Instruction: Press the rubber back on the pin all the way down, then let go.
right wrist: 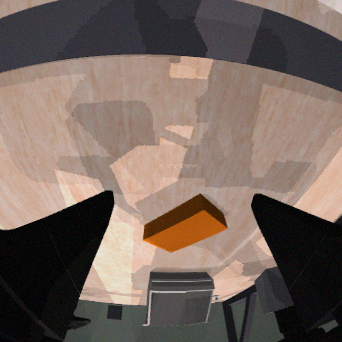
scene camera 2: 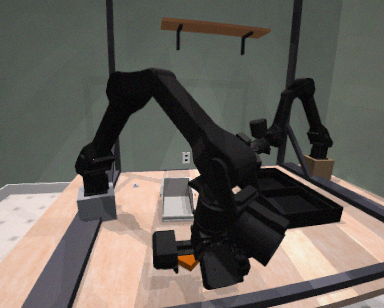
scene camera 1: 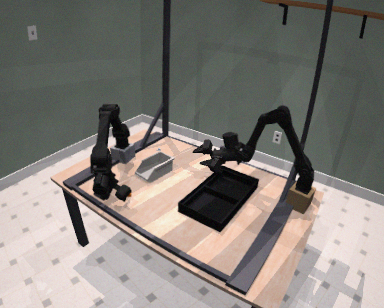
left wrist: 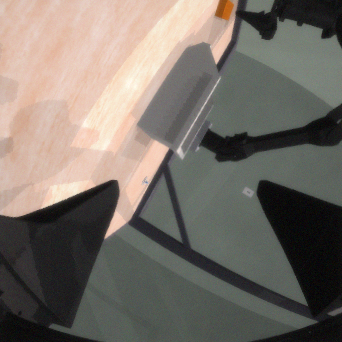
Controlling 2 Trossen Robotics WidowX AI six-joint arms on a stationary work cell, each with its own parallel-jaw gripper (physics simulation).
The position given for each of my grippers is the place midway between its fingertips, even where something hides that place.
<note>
My left gripper (left wrist: 189, 187) is open and touches a black two-compartment tray (scene camera 2: 280, 193). My right gripper (scene camera 2: 199, 268) is open and holds nothing. Also in view: an orange block (right wrist: 197, 218). Also in view: a grey bin (scene camera 2: 177, 196), a dark frame (scene camera 2: 63, 273) and an upright post (left wrist: 157, 235).
My right gripper is seen too in the right wrist view (right wrist: 184, 199). The black two-compartment tray shows as well in scene camera 1 (scene camera 1: 214, 202). The grey bin is seen too in the right wrist view (right wrist: 173, 298), in scene camera 1 (scene camera 1: 157, 165) and in the left wrist view (left wrist: 175, 113).
</note>
